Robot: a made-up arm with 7 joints.
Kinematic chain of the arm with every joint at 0, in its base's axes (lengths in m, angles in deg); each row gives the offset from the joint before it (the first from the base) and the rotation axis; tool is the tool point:
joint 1: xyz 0 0 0.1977 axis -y
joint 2: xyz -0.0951 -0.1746 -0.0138 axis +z
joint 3: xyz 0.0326 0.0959 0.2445 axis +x
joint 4: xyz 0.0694 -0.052 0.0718 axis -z
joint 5: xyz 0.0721 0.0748 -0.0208 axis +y
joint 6: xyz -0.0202 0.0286 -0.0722 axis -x
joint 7: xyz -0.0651 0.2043 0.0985 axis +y
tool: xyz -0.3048 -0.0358 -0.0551
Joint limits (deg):
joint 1: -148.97..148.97
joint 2: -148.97..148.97
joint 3: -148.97..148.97
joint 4: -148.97..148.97
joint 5: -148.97..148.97
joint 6: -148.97..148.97
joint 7: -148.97..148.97
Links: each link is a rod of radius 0.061 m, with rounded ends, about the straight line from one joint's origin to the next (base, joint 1, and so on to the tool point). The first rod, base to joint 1, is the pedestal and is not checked.
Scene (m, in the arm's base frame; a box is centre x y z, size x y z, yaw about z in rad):
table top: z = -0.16
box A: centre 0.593 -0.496 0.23 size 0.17 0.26 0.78 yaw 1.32
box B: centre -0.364 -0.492 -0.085 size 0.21 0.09 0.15 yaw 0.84
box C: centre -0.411 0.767 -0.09 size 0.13 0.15 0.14 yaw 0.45
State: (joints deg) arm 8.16 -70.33 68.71 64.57 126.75 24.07 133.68
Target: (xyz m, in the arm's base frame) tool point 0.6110 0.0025 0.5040
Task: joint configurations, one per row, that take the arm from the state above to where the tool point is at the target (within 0.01 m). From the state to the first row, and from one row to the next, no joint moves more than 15 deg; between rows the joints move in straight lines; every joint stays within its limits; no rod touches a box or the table.
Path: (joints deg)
1: 12.72 -58.28 69.25 66.31 128.10 18.71 138.78
2: 17.27 -46.24 69.78 68.05 129.45 13.35 143.87
3: 21.83 -34.19 70.32 69.79 130.80 7.99 148.97
4: 9.56 -30.23 63.74 58.87 129.75 20.39 139.50
5: -2.70 -26.26 57.17 47.95 128.70 32.79 130.02
6: -14.97 -22.30 50.60 37.03 127.65 45.18 120.55
7: -27.23 -18.34 44.02 26.11 126.60 57.58 111.07

